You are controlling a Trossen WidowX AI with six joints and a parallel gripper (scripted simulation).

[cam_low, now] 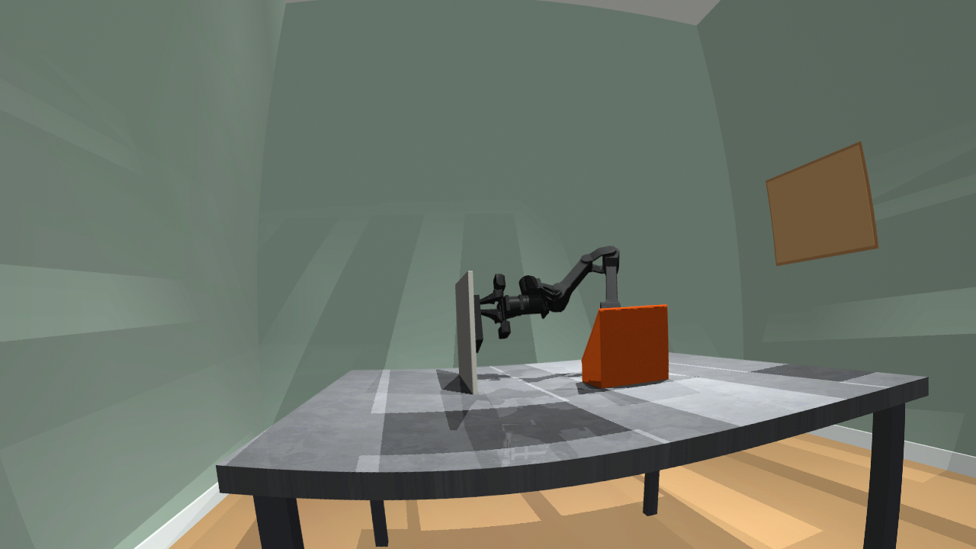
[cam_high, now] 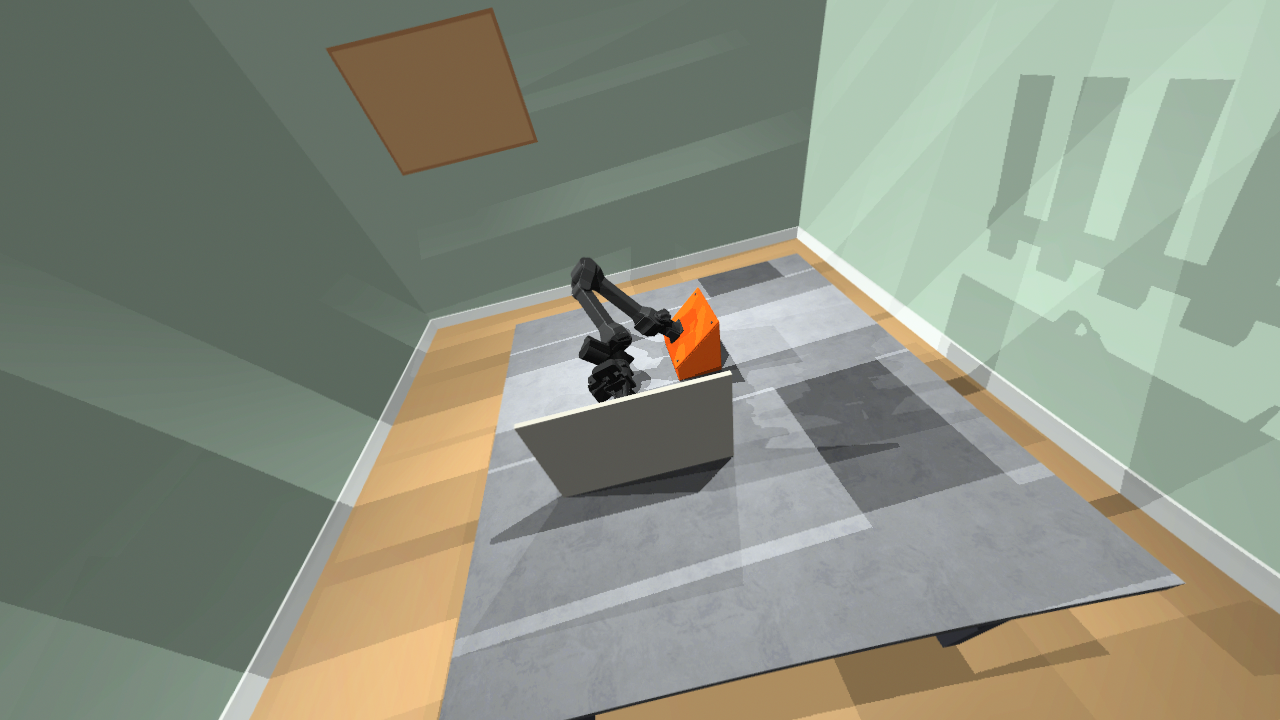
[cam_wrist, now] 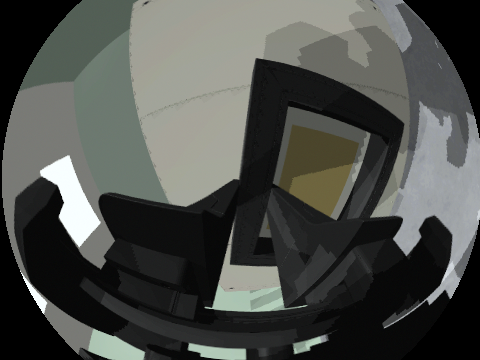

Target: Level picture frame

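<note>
The picture frame lies 10 mm ahead of my gripper tip, 20 mm to the left of it and 50 mm below it. From my gripper tip the other things lie so: wall panel: 20 mm ahead, 10 mm to the left, 70 mm below.
</note>
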